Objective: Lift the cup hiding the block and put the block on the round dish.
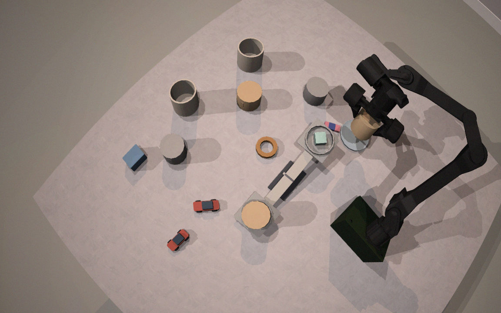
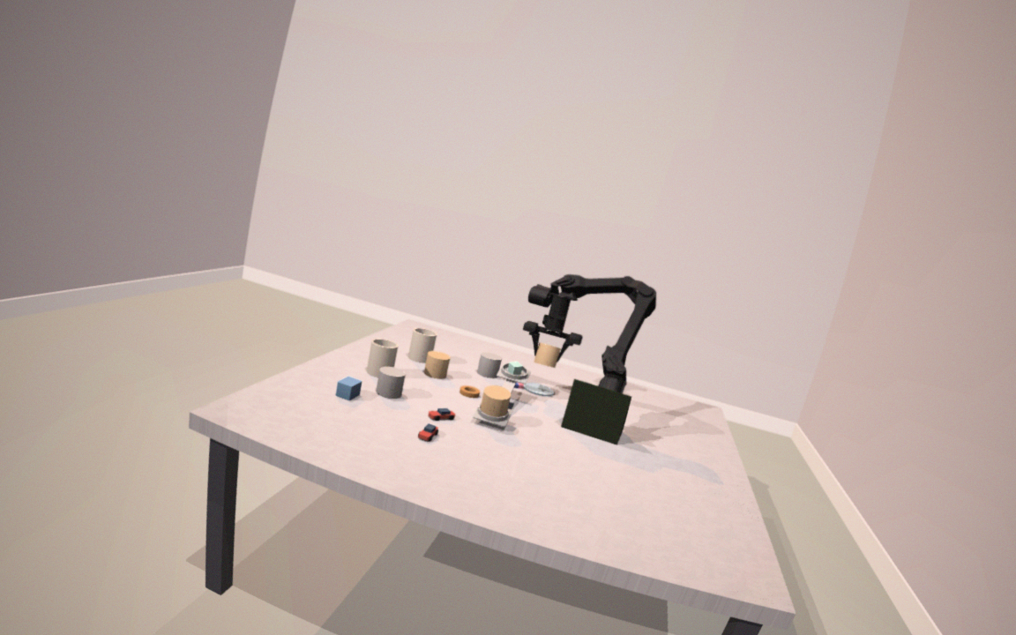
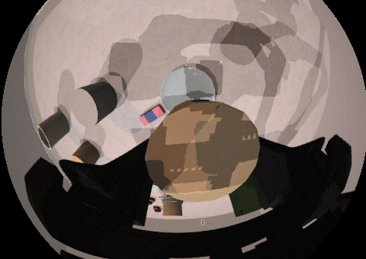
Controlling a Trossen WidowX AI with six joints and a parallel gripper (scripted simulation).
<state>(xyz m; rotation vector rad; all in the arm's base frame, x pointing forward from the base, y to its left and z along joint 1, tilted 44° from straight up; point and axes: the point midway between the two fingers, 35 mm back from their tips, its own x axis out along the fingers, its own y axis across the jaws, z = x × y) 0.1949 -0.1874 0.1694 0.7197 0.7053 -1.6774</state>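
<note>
Right now my gripper tip is 11 cm to the right of the pale green block, 8 cm short of it and 2 cm above it. The rest, counted from my gripper tip: pale blue round dish (11 cm below, 1 cm to the right); blue cube (48 cm ahead, 44 cm to the left, 9 cm below); pink-and-blue eraser (11 cm below, 8 cm ahead, 1 cm to the left).
</note>
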